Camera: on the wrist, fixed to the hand. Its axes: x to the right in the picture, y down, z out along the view.
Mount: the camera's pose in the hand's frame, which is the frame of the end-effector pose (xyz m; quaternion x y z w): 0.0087 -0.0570 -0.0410 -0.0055 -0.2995 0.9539 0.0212
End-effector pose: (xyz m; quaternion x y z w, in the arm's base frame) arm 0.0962 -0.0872 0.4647 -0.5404 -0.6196 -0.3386 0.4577
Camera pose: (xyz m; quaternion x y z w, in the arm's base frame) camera 0.0486 -0.1322 0.4915 -0.7064 0.3671 0.5878 0.1441
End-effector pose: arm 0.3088 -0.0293 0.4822 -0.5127 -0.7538 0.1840 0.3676
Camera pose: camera 0.3011 -0.0487 0.5498 0.6768 -0.3619 -0.5039 0.3963
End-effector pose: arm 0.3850 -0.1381 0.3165 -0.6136 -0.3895 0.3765 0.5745
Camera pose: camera 0.4233 -0.1450 0.3756 0.2749 -0.4029 -0.7376 0.4670
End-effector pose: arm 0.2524 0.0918 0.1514 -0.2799 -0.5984 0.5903 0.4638
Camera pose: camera 0.2972 0.1095 0.2032 0.4025 -0.1122 -0.5354 0.7340
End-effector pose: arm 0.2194 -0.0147 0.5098 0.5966 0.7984 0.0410 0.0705
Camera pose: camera 0.1564 -0.0218 0.5412 0.7861 -0.5735 -0.1062 0.2048
